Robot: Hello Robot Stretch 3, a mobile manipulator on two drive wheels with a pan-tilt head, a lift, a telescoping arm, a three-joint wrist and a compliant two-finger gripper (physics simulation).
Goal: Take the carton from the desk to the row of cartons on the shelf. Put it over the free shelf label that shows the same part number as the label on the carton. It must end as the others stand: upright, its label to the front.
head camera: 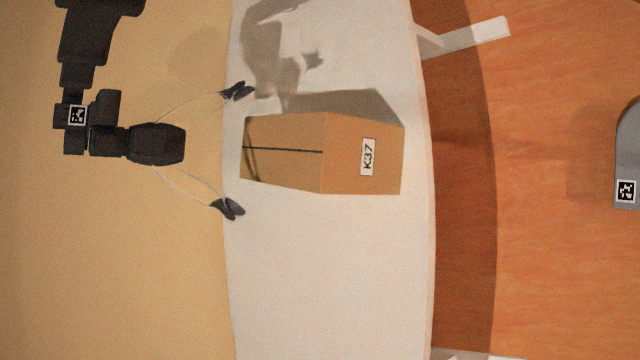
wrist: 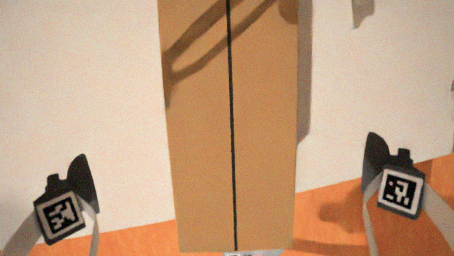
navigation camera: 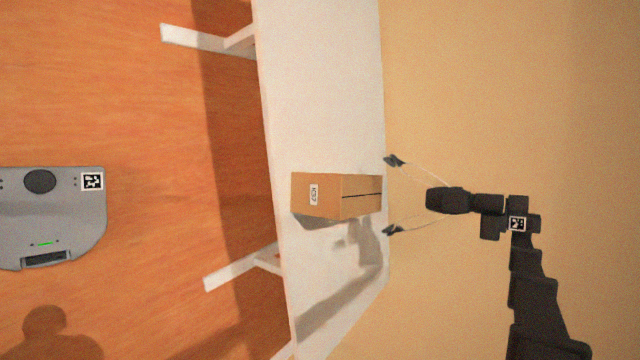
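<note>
A brown carton stands on the white desk. Its K37 label is on the face toward the robot base; a black line runs along its top. My gripper is open and empty. It points down toward the carton's top from above. In the wrist view its fingers are spread wide, one on each side of the carton, with gaps on both sides. Their exact height beside the carton is hard to tell. The shelf and its row of cartons do not show.
The robot base stands on the orange wooden floor in front of the desk. White desk feet stick out toward it. A tan wall lies beyond the desk's far edge.
</note>
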